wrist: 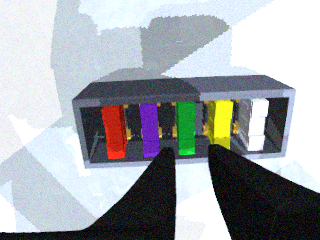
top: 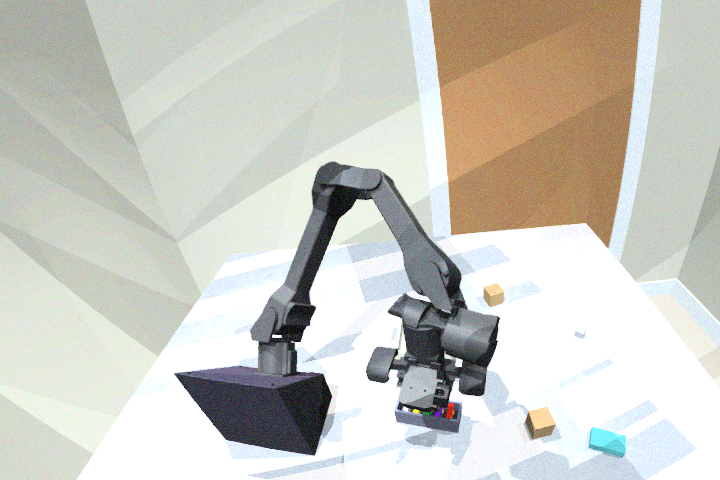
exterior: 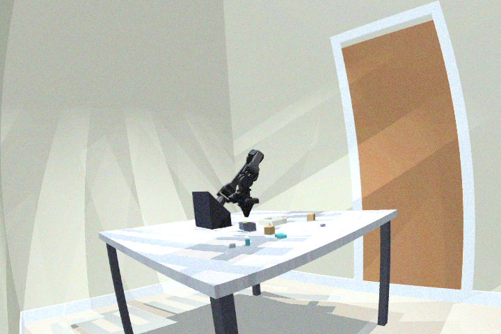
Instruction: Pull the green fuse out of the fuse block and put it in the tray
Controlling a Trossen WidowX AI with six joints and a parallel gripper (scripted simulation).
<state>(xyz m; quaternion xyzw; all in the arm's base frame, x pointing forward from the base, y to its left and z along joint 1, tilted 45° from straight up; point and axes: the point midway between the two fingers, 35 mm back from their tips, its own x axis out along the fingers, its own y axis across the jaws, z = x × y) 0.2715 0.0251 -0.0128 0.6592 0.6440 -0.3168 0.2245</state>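
Now: gripper tip 4 cm above the green fuse. The rest, counted from my gripper tip: cyan block 31 cm ahead, 6 cm below, 5 cm to the right; then tan cube 20 cm ahead, 5 cm below, 2 cm to the right; then pale tray 19 cm to the left, 6 cm below, 2 cm behind.
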